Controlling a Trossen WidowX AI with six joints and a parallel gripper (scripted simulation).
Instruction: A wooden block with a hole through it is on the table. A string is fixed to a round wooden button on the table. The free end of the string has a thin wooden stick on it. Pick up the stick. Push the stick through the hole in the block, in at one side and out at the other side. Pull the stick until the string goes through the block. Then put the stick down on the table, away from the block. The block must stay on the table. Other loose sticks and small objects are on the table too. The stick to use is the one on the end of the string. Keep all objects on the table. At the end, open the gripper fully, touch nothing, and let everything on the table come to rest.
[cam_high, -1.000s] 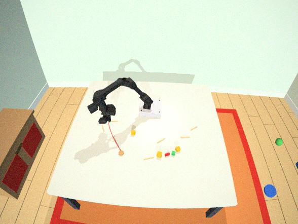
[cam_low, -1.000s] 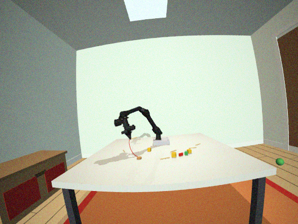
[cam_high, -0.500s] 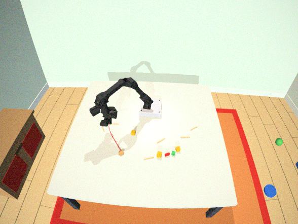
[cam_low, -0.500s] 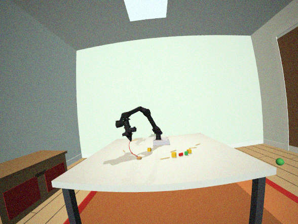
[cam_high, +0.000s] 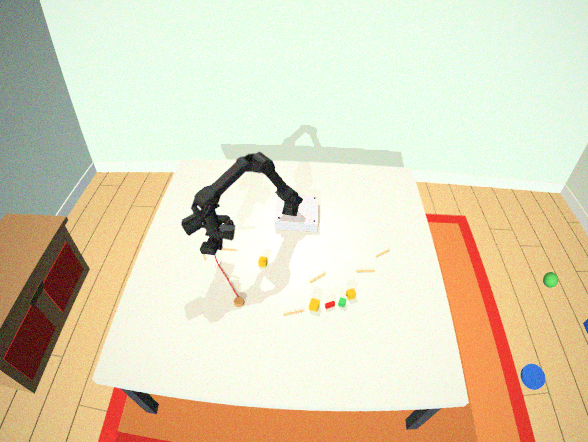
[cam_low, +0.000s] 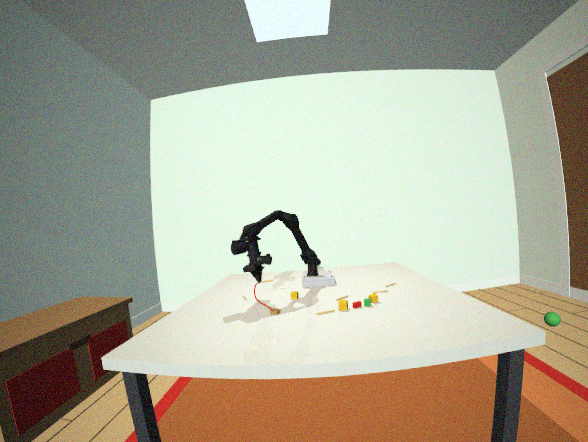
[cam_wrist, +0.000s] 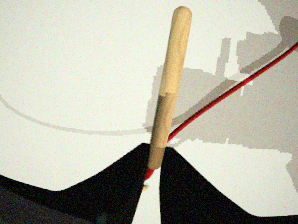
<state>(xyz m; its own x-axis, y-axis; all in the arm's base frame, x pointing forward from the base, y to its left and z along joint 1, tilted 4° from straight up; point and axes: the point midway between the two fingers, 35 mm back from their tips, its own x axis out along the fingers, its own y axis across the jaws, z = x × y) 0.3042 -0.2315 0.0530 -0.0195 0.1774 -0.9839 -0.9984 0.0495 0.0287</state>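
Right now the yellow block is 16 cm to the left of my gripper tip, 8 cm below it and 3 cm behind it. The rest, counted from my gripper tip: thin wooden stick 2 cm to the left; then red block 44 cm to the left, 13 cm ahead, 8 cm below; then round wooden button 17 cm ahead, 11 cm to the left, 8 cm below.
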